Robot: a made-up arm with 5 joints.
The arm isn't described. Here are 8 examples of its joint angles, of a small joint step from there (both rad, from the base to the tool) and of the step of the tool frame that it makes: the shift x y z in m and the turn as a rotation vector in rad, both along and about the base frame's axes.
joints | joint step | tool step
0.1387 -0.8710 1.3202 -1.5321 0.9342 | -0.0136 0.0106 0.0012 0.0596 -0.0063 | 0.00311 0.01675 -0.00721 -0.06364 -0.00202 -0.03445
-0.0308 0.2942 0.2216 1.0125 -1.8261 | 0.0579 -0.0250 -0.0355 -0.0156 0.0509 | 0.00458 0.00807 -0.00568 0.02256 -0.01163 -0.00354
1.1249 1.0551 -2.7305 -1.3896 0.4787 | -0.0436 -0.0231 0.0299 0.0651 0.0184 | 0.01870 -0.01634 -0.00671 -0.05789 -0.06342 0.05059
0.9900 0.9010 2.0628 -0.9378 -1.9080 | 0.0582 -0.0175 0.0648 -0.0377 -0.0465 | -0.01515 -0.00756 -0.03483 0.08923 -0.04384 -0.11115
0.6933 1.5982 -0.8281 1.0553 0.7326 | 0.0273 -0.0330 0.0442 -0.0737 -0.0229 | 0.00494 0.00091 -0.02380 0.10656 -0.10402 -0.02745
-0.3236 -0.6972 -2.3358 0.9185 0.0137 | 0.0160 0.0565 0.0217 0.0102 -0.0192 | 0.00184 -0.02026 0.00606 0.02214 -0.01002 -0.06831
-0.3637 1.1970 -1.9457 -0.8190 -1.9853 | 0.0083 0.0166 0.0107 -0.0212 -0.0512 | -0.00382 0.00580 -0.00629 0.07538 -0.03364 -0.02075
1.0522 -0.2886 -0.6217 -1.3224 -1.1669 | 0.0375 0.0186 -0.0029 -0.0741 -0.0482 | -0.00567 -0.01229 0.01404 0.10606 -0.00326 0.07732
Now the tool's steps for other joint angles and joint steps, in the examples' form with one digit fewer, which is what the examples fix.
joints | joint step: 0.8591 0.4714 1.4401 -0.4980 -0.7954 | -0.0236 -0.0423 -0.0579 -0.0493 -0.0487
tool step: 0.0008 0.0274 0.0230 -0.0564 -0.0906 -0.0090
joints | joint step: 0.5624 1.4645 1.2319 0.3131 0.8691 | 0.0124 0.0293 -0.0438 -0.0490 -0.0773
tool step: 0.0030 -0.0041 -0.0047 -0.0699 -0.0283 0.0430
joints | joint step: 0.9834 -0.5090 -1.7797 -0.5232 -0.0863 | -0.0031 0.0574 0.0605 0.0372 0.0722
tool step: -0.0080 -0.0038 -0.0099 0.0440 0.0043 -0.0921
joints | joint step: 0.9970 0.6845 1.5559 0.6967 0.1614 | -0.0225 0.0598 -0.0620 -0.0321 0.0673
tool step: -0.0084 -0.0062 -0.0075 -0.0462 0.1012 -0.0010
